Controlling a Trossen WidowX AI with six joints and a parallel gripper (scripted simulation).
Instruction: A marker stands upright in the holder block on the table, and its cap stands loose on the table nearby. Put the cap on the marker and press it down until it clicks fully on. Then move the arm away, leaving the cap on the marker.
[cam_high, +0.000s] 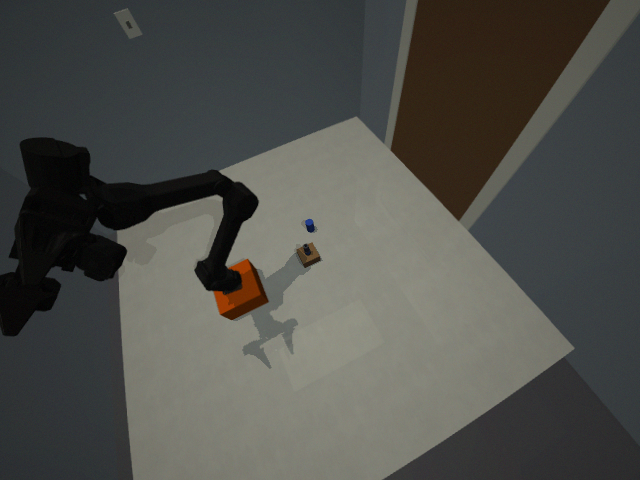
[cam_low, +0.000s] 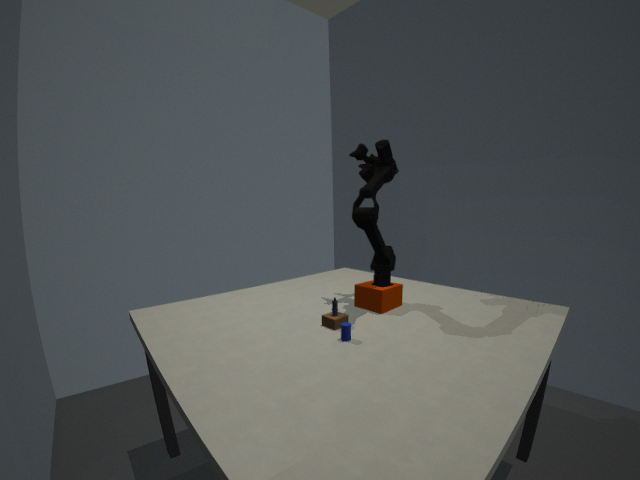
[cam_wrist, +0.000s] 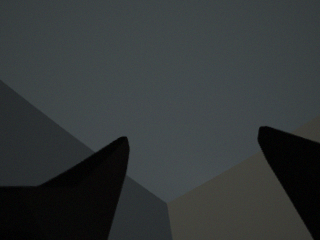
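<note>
Right now the blue cap is 360 mm ahead of my gripper tip, 370 mm to the left of it and 580 mm below it. Also, from my gripper tip: brown holder block (320 mm ahead, 250 mm to the left, 590 mm below).
</note>
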